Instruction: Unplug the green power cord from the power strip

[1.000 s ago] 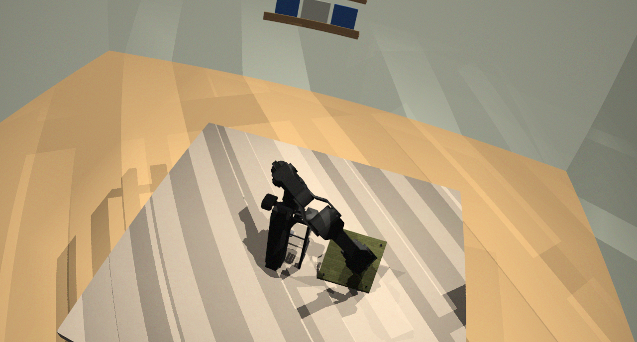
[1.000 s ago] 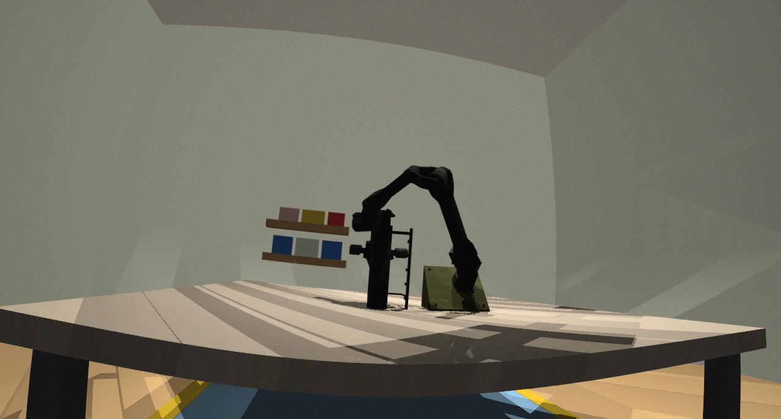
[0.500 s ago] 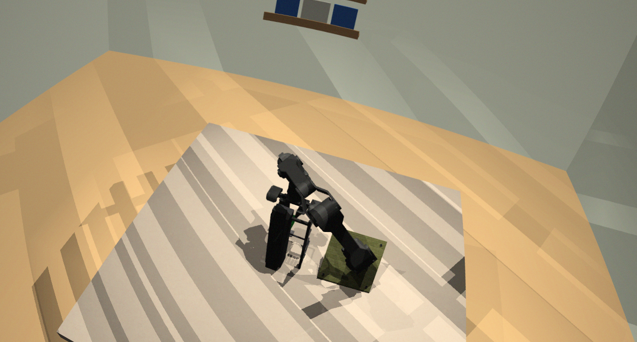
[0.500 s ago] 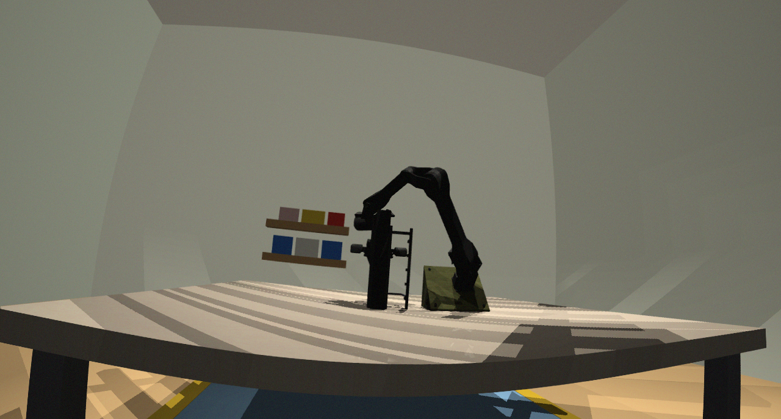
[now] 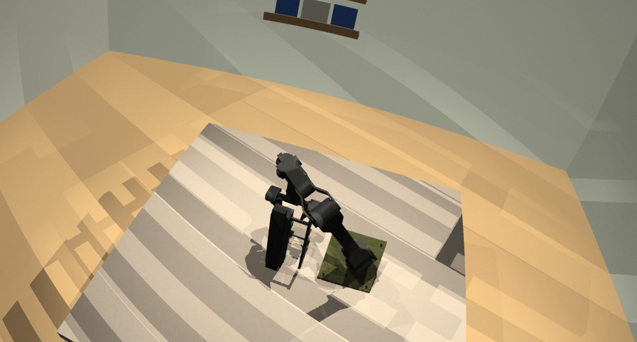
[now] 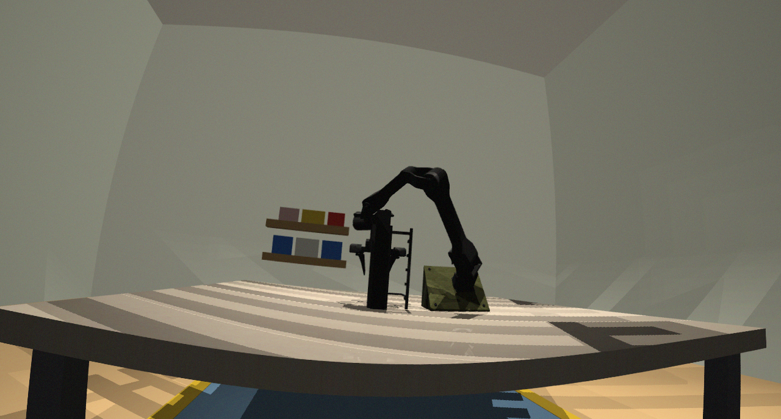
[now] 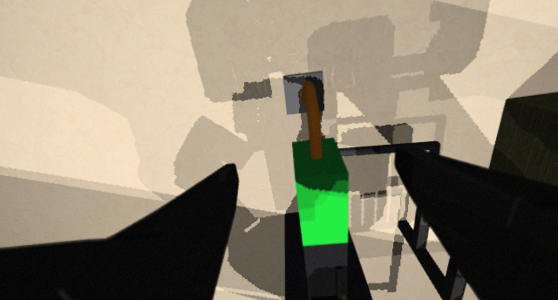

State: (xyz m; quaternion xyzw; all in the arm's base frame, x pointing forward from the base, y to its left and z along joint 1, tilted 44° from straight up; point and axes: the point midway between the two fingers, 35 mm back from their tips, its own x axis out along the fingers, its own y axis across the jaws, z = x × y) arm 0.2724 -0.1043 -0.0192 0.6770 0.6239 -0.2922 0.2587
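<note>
Right now the green plug is 40 mm to the left of my gripper tip and 10 mm below it.
</note>
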